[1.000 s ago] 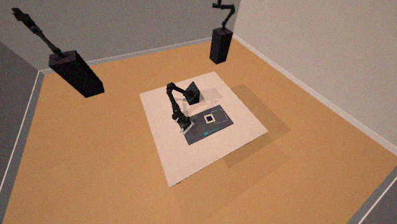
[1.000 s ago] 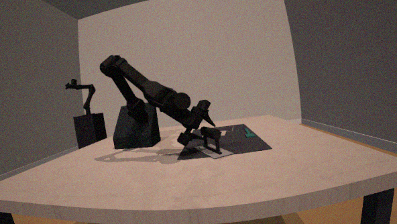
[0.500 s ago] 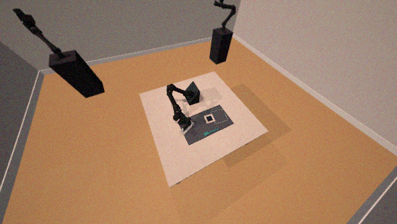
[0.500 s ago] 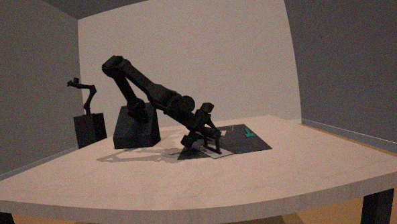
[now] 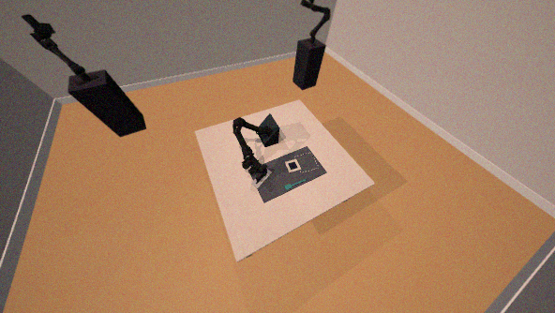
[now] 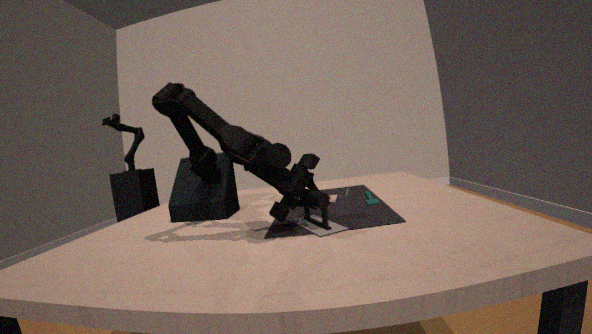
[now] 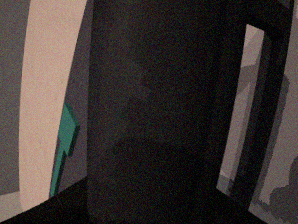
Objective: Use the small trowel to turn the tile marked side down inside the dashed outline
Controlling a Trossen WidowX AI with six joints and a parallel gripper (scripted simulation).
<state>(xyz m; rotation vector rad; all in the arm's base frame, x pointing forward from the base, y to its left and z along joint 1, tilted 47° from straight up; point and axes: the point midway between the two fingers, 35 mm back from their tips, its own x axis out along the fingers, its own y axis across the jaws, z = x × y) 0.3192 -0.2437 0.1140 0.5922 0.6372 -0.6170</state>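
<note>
Now: gripper tip 21 cm to the right of the dark mat, 7 cm above it and 5 cm short of it. From my gripper tip the other things lie so: white tile (28 cm to the left, 5 cm below, 2 cm ahead); teal trowel (18 cm to the left, 18 cm ahead, 5 cm below).
</note>
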